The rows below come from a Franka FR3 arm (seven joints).
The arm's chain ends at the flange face. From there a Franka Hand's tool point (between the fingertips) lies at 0.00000 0.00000 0.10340 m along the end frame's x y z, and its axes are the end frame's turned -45 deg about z.
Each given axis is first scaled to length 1.
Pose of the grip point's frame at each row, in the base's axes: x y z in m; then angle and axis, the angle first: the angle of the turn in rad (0 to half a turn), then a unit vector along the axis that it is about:
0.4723 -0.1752 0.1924 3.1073 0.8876 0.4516 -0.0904
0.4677 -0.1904 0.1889 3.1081 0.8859 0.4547 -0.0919
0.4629 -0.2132 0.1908 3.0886 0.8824 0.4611 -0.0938
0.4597 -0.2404 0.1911 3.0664 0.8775 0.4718 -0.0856
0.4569 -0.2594 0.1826 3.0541 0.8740 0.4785 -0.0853
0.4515 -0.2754 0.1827 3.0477 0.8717 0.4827 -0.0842
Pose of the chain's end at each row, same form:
0.4873 -0.1636 0.2940 3.0407 0.9940 0.0776 -0.0770
0.4830 -0.1787 0.2905 3.0403 0.9936 0.0812 -0.0786
0.4775 -0.1994 0.2922 3.0208 0.9931 0.0884 -0.0766
0.4715 -0.2252 0.2927 3.0066 0.9929 0.1002 -0.0648
0.4680 -0.2431 0.2841 2.9954 0.9922 0.1078 -0.0622
0.4620 -0.2586 0.2842 2.9904 0.9918 0.1126 -0.0599

